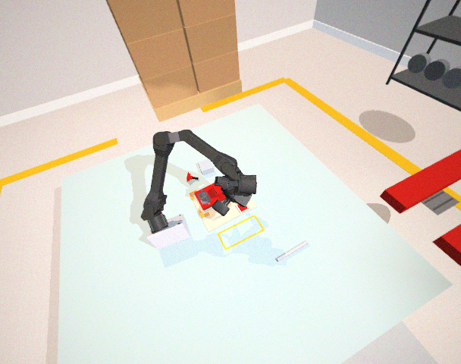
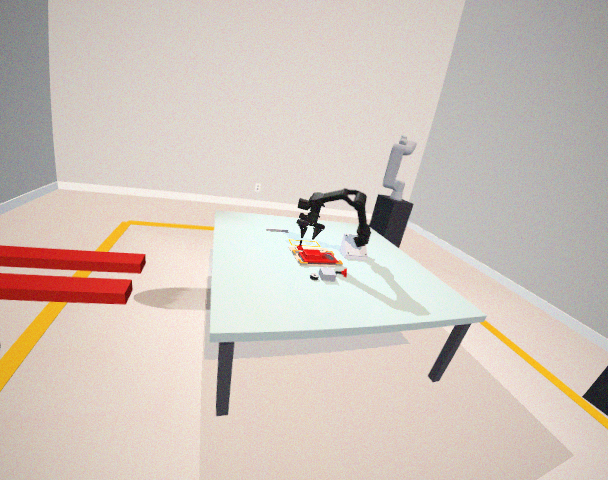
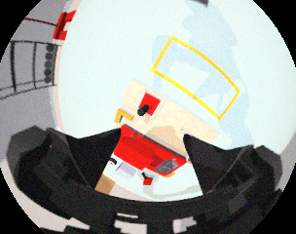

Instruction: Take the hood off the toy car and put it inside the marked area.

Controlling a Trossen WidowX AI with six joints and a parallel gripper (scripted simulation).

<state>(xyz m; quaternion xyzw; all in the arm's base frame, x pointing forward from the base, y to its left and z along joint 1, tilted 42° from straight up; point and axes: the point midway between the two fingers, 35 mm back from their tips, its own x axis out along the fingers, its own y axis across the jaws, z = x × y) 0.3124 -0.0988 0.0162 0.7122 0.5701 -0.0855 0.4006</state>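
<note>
Right now the red hood is 12 cm to the left of my gripper tip, 4 cm below it and 1 cm ahead of it. From my gripper tip the other things lie so: thin grey bar 30 cm to the right, 8 cm ahead, 7 cm below.
</note>
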